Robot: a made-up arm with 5 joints.
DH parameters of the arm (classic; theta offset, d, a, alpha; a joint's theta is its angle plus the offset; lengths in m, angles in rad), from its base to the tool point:
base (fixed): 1.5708 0.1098 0 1.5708
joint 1: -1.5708 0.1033 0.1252 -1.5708
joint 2: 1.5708 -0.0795 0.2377 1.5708
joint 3: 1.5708 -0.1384 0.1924 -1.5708
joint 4: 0 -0.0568 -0.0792 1.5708
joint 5: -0.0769 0 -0.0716 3.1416
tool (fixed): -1.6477 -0.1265 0 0
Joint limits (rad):
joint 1: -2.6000..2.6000
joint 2: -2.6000..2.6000
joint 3: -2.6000..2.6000
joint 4: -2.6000..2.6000
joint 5: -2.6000..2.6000
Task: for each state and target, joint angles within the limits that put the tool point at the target. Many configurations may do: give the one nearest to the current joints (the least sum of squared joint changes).
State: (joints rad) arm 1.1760 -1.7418 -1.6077 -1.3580 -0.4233
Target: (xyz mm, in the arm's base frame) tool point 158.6 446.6 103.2
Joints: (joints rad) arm 1.7619 -2.3933 -1.5755 -1.0423 -0.6042
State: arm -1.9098 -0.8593 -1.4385 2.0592 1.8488
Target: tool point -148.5 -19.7 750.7
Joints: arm -2.5444 -1.2369 -2.0424 1.8155 1.7836
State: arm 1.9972 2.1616 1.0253 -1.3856 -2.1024
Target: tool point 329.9 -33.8 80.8
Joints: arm 1.8990 1.7005 0.5534 -1.7666 -2.0578
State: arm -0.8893 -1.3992 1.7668 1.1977 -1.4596
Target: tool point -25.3 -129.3 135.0
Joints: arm -0.7130 -1.8233 1.6399 1.8039 -1.7709
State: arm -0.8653 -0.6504 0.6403 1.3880 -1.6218
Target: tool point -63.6 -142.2 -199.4
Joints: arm -1.1371 -0.8727 0.0449 1.3621 -1.5963
